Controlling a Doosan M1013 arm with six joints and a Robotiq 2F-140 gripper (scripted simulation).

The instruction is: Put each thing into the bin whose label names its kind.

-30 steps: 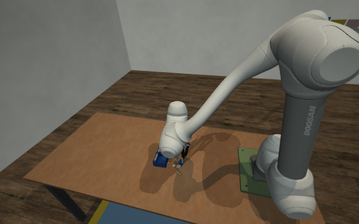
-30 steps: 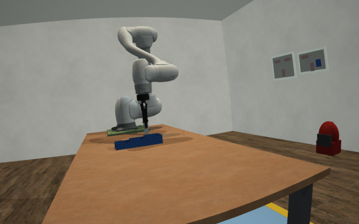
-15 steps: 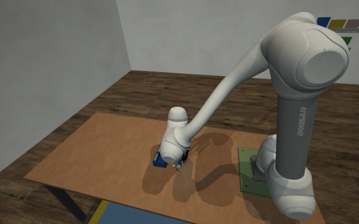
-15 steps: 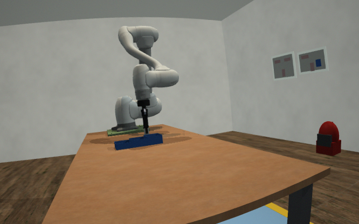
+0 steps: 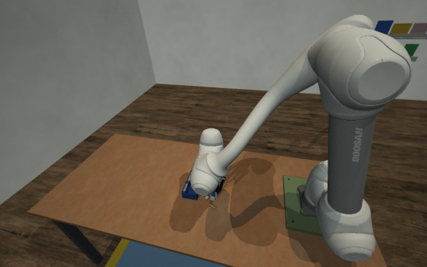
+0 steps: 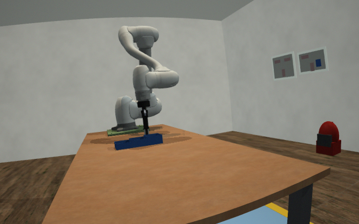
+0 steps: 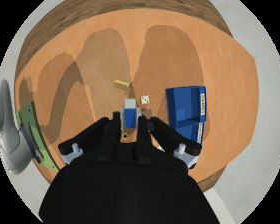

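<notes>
My hand is 14 cm short of the long blue bin, 8 cm to the left of it and 1 cm above it. The rest, counted from my hand: brass bolt 7 cm to the left, 3 cm below; brass nut 5 cm to the right, 3 cm below, 2 cm behind; white flat part 11 cm to the right, 5 cm ahead, 3 cm below.
</notes>
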